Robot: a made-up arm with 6 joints.
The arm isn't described. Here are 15 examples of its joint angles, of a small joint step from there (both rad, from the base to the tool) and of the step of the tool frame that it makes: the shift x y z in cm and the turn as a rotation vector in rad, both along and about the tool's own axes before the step.
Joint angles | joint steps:
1: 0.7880 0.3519 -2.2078 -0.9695 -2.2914 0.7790 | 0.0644 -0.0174 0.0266 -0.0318 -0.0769 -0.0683
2: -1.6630 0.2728 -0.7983 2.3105 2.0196 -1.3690 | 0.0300 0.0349 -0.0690 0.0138 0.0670 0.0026
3: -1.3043 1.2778 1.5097 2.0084 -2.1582 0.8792 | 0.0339 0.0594 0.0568 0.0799 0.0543 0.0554
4: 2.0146 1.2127 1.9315 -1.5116 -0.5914 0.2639 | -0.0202 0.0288 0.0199 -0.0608 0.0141 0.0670
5: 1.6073 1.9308 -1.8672 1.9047 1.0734 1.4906 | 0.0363 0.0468 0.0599 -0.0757 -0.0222 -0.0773
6: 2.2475 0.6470 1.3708 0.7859 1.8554 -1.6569 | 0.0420 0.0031 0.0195 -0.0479 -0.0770 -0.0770
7: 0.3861 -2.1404 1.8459 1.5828 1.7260 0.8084 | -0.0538 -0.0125 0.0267 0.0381 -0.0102 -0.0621
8: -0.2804 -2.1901 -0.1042 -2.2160 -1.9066 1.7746 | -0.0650 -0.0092 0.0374 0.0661 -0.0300 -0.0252
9: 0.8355 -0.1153 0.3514 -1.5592 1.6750 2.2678 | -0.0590 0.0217 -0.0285 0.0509 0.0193 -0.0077
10: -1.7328 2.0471 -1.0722 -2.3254 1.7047 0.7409 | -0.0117 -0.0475 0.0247 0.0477 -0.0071 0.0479
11: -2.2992 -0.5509 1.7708 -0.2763 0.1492 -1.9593 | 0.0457 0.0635 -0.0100 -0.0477 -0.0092 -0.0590
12: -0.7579 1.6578 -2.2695 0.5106 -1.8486 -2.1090 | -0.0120 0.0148 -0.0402 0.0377 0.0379 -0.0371
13: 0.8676 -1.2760 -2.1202 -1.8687 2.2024 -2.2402 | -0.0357 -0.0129 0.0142 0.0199 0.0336 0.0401
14: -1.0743 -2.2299 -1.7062 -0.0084 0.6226 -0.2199 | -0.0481 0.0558 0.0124 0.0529 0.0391 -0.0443
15: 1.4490 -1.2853 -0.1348 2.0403 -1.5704 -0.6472 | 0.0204 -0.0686 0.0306 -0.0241 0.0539 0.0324
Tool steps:
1: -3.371 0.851 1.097 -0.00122 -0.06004 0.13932
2: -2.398 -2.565 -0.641 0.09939 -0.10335 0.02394
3: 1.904 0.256 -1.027 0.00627 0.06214 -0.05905
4: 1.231 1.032 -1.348 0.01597 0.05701 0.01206
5: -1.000 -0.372 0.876 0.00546 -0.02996 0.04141
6: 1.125 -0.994 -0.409 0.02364 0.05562 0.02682
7: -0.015 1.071 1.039 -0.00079 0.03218 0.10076
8: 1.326 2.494 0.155 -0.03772 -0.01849 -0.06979
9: 1.624 -2.482 0.006 0.01661 0.03584 0.00004
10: 0.361 0.139 -1.578 -0.03869 0.02589 -0.04502
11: -1.512 -3.834 -0.456 0.11229 -0.04447 0.07087
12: -1.228 0.813 0.899 0.00194 -0.01081 -0.01070
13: 0.761 1.291 0.575 -0.02303 -0.01335 -0.01464
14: -5.973 3.382 1.161 -0.01345 -0.10445 0.07896
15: 1.257 0.724 1.314 -0.01504 0.03026 -0.00559
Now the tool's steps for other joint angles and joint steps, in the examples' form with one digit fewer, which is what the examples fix.
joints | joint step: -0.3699 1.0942 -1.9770 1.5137 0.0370 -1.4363 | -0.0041 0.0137 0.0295 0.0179 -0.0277 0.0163
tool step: -0.11 1.49 0.41 -0.0359 0.0248 -0.0489
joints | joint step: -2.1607 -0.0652 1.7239 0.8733 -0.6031 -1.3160 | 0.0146 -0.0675 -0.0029 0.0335 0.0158 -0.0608
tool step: -3.31 5.03 1.18 -0.0806 -0.0532 0.0195
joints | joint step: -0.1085 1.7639 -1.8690 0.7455 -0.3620 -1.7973 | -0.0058 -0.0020 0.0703 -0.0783 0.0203 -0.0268
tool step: -4.83 -2.63 -1.72 0.0716 -0.0976 0.0078
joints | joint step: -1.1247 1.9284 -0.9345 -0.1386 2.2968 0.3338 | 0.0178 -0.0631 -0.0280 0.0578 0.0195 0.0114
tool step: -1.24 1.48 -2.21 -0.0119 -0.0309 0.0157
